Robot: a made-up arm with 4 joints. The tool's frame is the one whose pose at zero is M.
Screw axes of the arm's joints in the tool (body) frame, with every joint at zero. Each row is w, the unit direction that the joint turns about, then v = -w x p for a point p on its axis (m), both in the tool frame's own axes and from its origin. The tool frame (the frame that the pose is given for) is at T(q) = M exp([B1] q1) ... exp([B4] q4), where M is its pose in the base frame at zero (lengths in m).
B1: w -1 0 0 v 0 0.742 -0.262
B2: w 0 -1 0 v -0.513 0 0.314
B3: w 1 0 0 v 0 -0.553 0.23
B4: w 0 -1 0 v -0.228 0 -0.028
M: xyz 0.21 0.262 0.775 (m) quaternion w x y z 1 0 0 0
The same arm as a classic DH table. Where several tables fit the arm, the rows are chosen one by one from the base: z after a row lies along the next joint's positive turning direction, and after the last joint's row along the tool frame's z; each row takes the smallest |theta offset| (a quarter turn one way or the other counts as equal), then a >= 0, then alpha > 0; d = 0 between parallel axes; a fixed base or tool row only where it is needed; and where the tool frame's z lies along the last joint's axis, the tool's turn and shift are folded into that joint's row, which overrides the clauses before.
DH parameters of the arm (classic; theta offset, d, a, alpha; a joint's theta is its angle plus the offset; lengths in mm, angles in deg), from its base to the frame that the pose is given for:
base (fixed): -90 33 0 90
joint 1: 90 104 229 90
joint 2: 0 -32 -40 90
joint 3: 0 342 325 -90
joint 4: 90 -230 28 90
tool (fixed): 180 228 0 0

